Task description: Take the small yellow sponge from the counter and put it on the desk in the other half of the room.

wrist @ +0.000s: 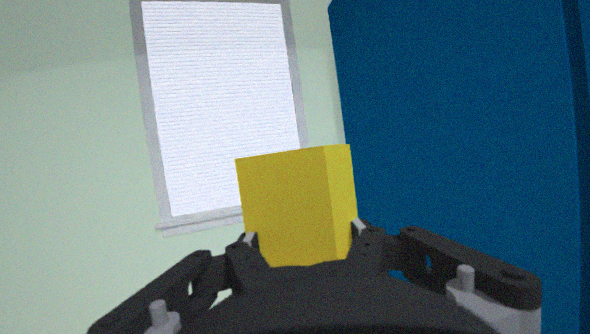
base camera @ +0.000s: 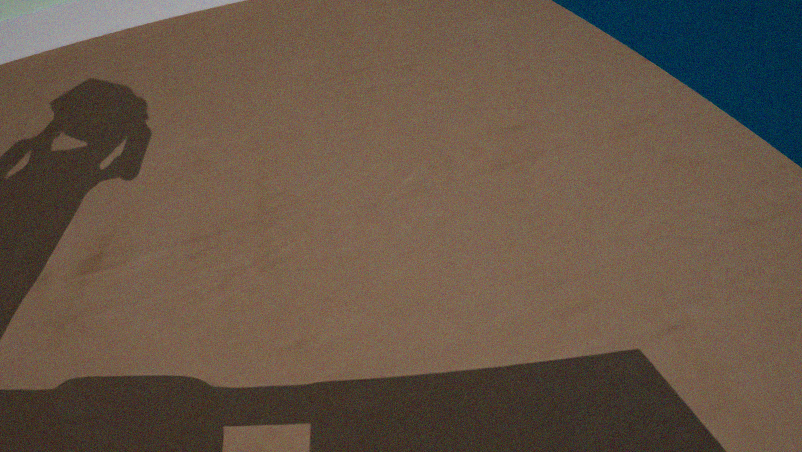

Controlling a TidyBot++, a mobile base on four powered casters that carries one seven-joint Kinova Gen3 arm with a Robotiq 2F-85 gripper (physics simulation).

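Frame: origin at the arm's base, x back, y up, z left, level; centimetres.
Seen in the pictures: gripper, fingertip midpoint: (wrist: pixel 304 231).
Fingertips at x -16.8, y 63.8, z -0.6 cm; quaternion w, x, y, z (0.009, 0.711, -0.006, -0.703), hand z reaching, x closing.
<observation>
Offsets run from my fingertips to a thing's top centre. "*": to the spot under its first point. Level surfaces: height alone.
The small yellow sponge {dx +1.4, dy +6.0, dz +0.0 cm} (wrist: pixel 287 205) is a yellow block in the middle of the wrist view, between the two fingertips. My gripper (wrist: pixel 304 231) is shut on it and holds it up in front of the wall and the window. The lower end of the sponge is hidden behind the gripper's body. The gripper itself does not show in the base camera view, but a shadow of an arm and gripper falls on the floor at the left there. The counter and the desk do not show in either view.
A tall blue partition (base camera: pixel 724 50) (wrist: pixel 460 130) stands at the right in both views. A window {* dx -108.8, dy +38.5, dz +33.1 cm} (wrist: pixel 225 105) with a pale sill is in the green wall (wrist: pixel 75 165). Brown wooden floor {dy -103.5 cm} (base camera: pixel 426 224) fills most of the base view, with a pale skirting board (base camera: pixel 84 28) at upper left.
</observation>
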